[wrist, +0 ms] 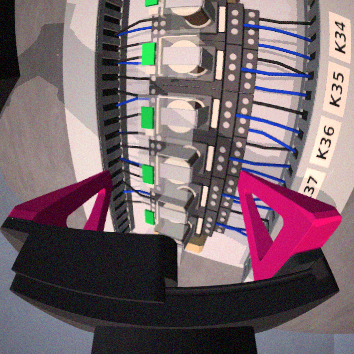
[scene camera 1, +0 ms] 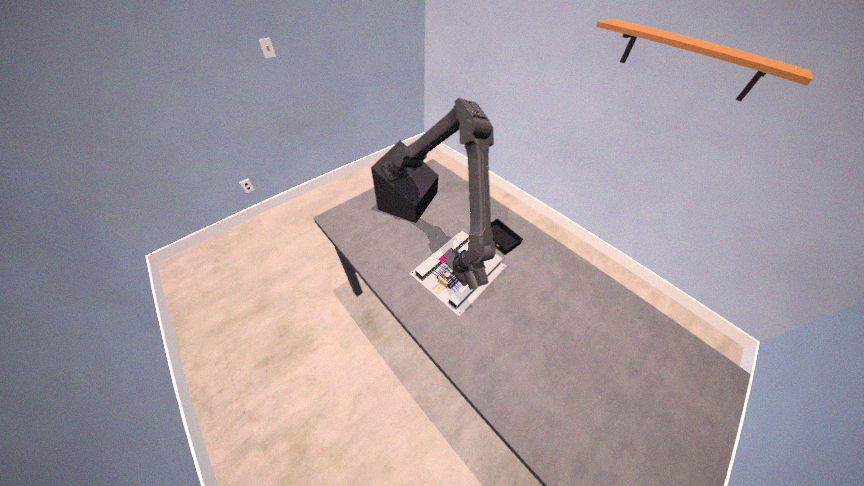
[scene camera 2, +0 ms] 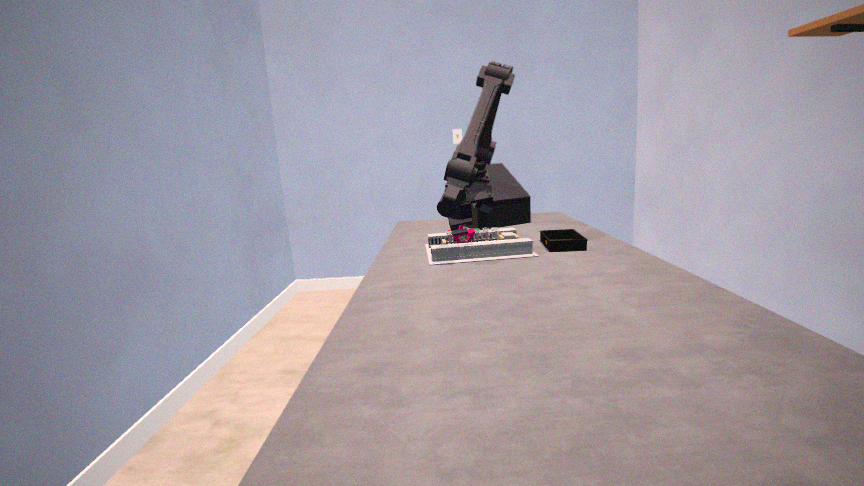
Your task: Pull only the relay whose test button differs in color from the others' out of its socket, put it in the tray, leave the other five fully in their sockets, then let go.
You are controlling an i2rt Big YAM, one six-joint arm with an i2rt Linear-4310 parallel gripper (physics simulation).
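Frame: origin at the arm's base, x ahead, y left, z up, level; millimetres.
Seen in the pictures: gripper, fingertip midpoint: (wrist: 174,177) (scene camera 1: 451,270) (scene camera 2: 462,240); arm's base, link origin: (scene camera 1: 394,170).
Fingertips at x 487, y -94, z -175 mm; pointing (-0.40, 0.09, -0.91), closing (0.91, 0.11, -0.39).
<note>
Offsets run from my fingertips to a thing's top centre. "*": to the spot under its first point.
The relays sit in a row of sockets on a white panel (scene camera 1: 457,308) (scene camera 2: 534,255). In the wrist view, several clear-cased relays show, among them an upper one {1 mm ahead, 77 mm left, 35 mm up} (wrist: 181,56), a middle one {3 mm ahead, 48 mm left, 35 mm up} (wrist: 181,116) and a lower one {5 mm ahead, 19 mm left, 35 mm up} (wrist: 177,167); the buttons in sight are green. A relay with a differently colored button does not show there. A small red spot {* 3 mm ahead, 42 mm right, 34 mm up} (scene camera 1: 445,272) shows on the row in scene camera 1. My gripper (wrist: 174,177) (scene camera 2: 464,234) is open and empty, its magenta fingers spread on both sides of the row's lower end. The black tray {* 86 mm ahead, 291 mm left, 0 mm up} (scene camera 1: 511,246) (scene camera 2: 567,246) stands beside the panel; no relay is visible in it.
Slotted wire ducts {86 mm back, 39 mm left, 8 mm up} (wrist: 111,135) run along both sides of the row, with blue and black wires between. Labels K34 {* 80 mm ahead, 111 mm left, 8 mm up} (wrist: 340,37), K35 {* 81 mm ahead, 82 mm left, 8 mm up} (wrist: 336,89) and K36 {93 mm ahead, 51 mm left, 8 mm up} (wrist: 325,142) lie on the right. The black arm base (scene camera 1: 403,190) stands at the table's far end.
</note>
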